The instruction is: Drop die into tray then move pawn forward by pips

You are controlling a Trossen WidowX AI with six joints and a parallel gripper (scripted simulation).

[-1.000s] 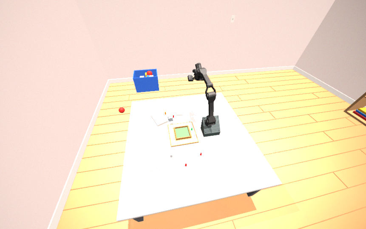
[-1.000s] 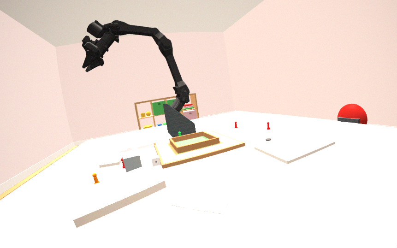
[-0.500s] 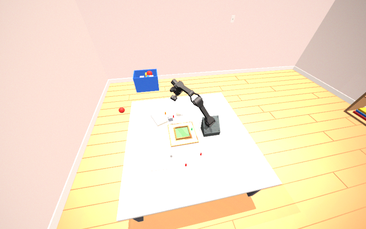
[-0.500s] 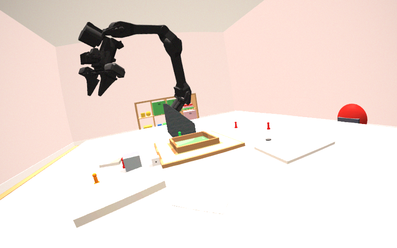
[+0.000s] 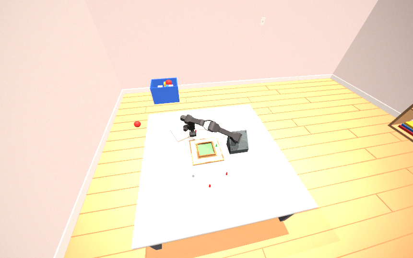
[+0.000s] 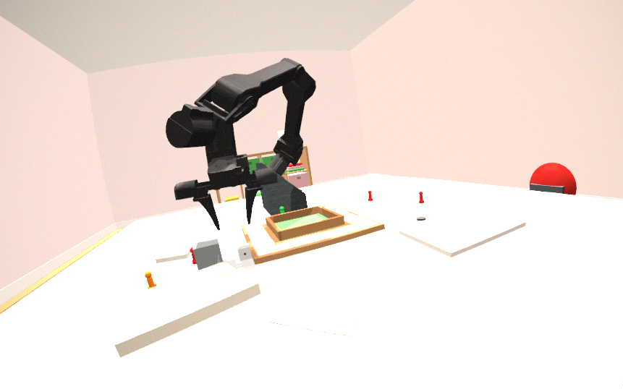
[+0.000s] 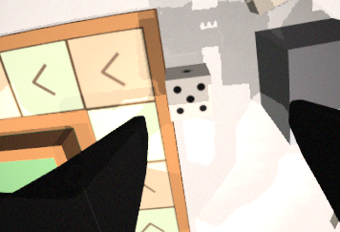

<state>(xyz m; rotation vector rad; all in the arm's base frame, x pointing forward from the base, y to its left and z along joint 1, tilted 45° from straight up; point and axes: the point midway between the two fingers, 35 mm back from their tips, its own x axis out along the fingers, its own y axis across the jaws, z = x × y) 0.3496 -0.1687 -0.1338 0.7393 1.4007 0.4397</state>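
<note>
Right now my gripper tip is 1 cm past the white die, 1 cm to the right of it and 6 cm above it. Round my gripper tip: grey block: 1 cm behind, 6 cm to the right, 4 cm below; then green tray floor: 8 cm behind, 18 cm to the left, 6 cm below; then orange pawn: 2 cm ahead, 17 cm to the right, 5 cm below.
</note>
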